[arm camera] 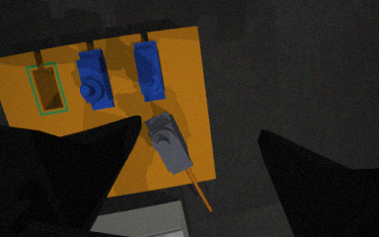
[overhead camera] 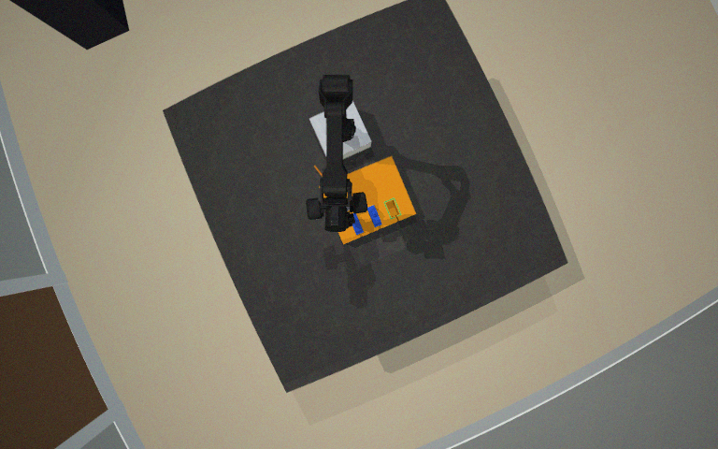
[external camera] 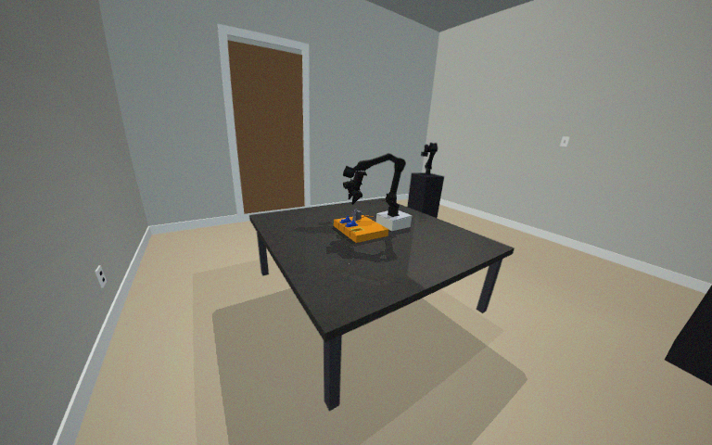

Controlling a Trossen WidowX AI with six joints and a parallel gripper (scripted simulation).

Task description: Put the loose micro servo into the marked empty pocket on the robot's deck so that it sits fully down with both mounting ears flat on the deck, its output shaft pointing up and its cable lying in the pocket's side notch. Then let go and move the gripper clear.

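Right now the orange deck is 60 mm behind my gripper tip, 120 mm to the left of it and 150 mm below it.
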